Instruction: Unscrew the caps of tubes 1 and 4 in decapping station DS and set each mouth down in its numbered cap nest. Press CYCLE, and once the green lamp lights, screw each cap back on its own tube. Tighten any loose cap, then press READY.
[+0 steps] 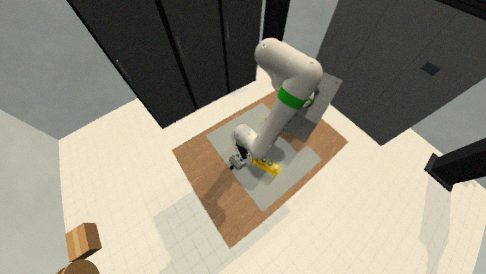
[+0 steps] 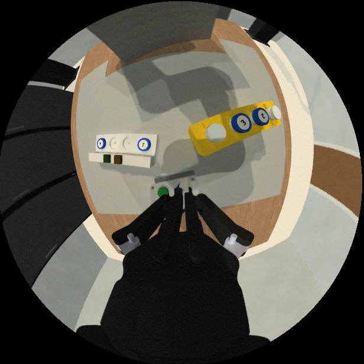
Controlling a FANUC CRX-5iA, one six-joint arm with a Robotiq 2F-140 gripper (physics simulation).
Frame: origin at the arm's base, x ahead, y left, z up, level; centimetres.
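Seen in the pictures: gripper, between the fingertips: [image 1: 243, 159].
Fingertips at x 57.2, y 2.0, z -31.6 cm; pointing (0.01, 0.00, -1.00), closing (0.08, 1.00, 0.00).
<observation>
Pixels of each thing's top centre, then the offset from my fingertips to it. "pt": a spot on its surface instead. Level surfaces: height alone.
- yellow decapping station, a spot on its surface: [image 1: 274, 173] pt dz -6.6, dx -14.5, dy +22.4 cm
- grey button box, centre of its top: [image 1: 237, 158] dz +1.3, dx +3.7, dy -2.6 cm
- grey mat, height of its surface: dz -7.1 cm
- wooden table, height of its surface: dz -7.4 cm
The yellow decapping station [image 1: 274, 173] [image 2: 201, 145] holds tubes with blue-ringed caps 3 [image 2: 241, 122] and 2 [image 2: 260, 116]. The end tubes beside them, a white one next to cap 3 [image 2: 216, 132] and one next to cap 2 [image 2: 274, 112], are uncapped. Two blue-ringed caps [image 2: 101, 143] [image 2: 144, 144] sit in the outer nests of the white cap nest block [image 2: 154, 139]; their numbers are hard to read. The green lamp [image 2: 107, 158] looks dark. My gripper [image 2: 184, 184] is shut and empty, its tips over the grey button box [image 1: 237, 161] [image 2: 154, 188], largely covering the blue button [image 2: 178, 185].
The green button [image 2: 163, 192] shows left of the fingertips. A dark amber lamp [image 2: 117, 159] is beside the green lamp on the nest block's front. A grey mat [image 1: 262, 197] [image 2: 95, 195] lies on the wooden table [image 1: 227, 235] [image 2: 110, 222]. Cardboard boxes [image 1: 84, 242] stand on the floor.
</observation>
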